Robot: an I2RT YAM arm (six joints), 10 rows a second.
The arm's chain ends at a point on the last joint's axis. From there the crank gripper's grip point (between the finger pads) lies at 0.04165 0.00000 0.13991 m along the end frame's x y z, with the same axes.
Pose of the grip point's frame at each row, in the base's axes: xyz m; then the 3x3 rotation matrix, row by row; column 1 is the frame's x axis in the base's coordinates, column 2 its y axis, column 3 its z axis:
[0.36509 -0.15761 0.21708], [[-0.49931 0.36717 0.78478], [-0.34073 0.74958 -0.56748], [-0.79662 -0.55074 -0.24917]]
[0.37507 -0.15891 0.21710], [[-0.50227 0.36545 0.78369], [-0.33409 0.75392 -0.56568], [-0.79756 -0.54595 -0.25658]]
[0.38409 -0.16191 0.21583], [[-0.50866 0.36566 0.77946], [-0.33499 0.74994 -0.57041], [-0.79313 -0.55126 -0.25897]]
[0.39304 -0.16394 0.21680], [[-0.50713 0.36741 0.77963], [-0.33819 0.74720 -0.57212], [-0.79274 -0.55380 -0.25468]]
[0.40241 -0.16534 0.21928], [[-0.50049 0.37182 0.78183], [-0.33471 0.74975 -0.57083], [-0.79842 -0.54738 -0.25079]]
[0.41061 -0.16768 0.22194], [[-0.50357 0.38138 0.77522], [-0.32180 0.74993 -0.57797], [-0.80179 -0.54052 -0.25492]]
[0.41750 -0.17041 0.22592], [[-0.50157 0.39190 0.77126], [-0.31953 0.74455 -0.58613], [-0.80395 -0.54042 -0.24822]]
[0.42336 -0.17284 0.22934], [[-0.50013 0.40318 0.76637], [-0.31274 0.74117 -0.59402], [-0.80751 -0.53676 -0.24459]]
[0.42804 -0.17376 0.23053], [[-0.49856 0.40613 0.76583], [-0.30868 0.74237 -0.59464], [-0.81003 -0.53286 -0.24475]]
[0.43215 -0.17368 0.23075], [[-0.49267 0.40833 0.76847], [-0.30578 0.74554 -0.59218], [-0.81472 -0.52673 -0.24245]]
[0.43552 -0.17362 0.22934], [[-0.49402 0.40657 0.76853], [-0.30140 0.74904 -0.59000], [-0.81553 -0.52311 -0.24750]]
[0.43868 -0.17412 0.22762], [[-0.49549 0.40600 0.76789], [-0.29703 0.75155 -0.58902], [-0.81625 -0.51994 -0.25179]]
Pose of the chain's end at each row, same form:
[0.27609 -0.06402 0.28512], [[-0.49931 0.36717 0.78478], [-0.34073 0.74958 -0.56748], [-0.79662 -0.55074 -0.24917]]
[0.28634 -0.06585 0.28622], [[-0.50227 0.36545 0.78369], [-0.33409 0.75392 -0.56568], [-0.79756 -0.54595 -0.25658]]
[0.29622 -0.06815 0.28510], [[-0.50866 0.36566 0.77946], [-0.33499 0.74994 -0.57041], [-0.79313 -0.55126 -0.25897]]
[0.30508 -0.06981 0.28545], [[-0.50713 0.36741 0.77963], [-0.33819 0.74720 -0.57212], [-0.79274 -0.55380 -0.25468]]
[0.31387 -0.07153 0.28762], [[-0.50049 0.37182 0.78183], [-0.33471 0.74975 -0.57083], [-0.79842 -0.54738 -0.25079]]
[0.32312 -0.07341 0.29100], [[-0.50357 0.38138 0.77522], [-0.32180 0.74993 -0.57797], [-0.80179 -0.54052 -0.25492]]
[0.33048 -0.07510 0.29413], [[-0.50157 0.39190 0.77126], [-0.31953 0.74455 -0.58613], [-0.80395 -0.54042 -0.24822]]
[0.33697 -0.07671 0.29719], [[-0.50013 0.40318 0.76637], [-0.31274 0.74117 -0.59402], [-0.80751 -0.53676 -0.24459]]
[0.34166 -0.07771 0.29851], [[-0.49856 0.40613 0.76583], [-0.30868 0.74237 -0.59464], [-0.81003 -0.53286 -0.24475]]
[0.34515 -0.07809 0.29860], [[-0.49267 0.40833 0.76847], [-0.30578 0.74554 -0.59218], [-0.81472 -0.52673 -0.24245]]
[0.34857 -0.07852 0.29793], [[-0.49402 0.40657 0.76853], [-0.30140 0.74904 -0.59000], [-0.81553 -0.52311 -0.24750]]
[0.35188 -0.07934 0.29684], [[-0.49549 0.40600 0.76789], [-0.29703 0.75155 -0.58902], [-0.81625 -0.51994 -0.25179]]

